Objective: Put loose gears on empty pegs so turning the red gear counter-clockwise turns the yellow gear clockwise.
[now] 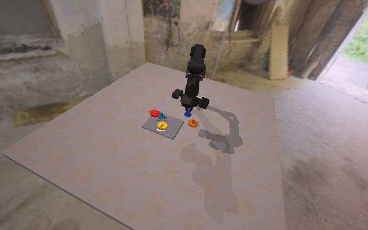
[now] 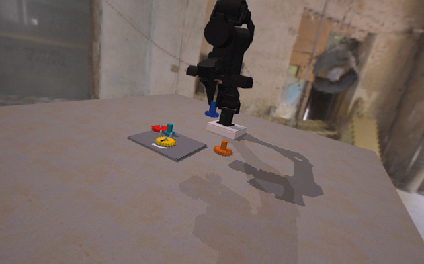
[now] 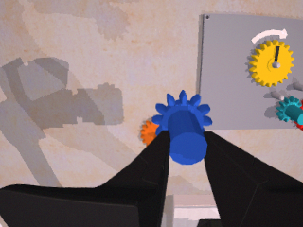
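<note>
Right now the teal gear is 3 cm behind my gripper tip, 19 cm to the right of it and 14 cm below it. The rest, counted from my gripper tip: blue gear 1 cm below; orange gear 9 cm behind, 1 cm to the left, 15 cm below; yellow gear 3 cm ahead, 14 cm to the right, 15 cm below.
</note>
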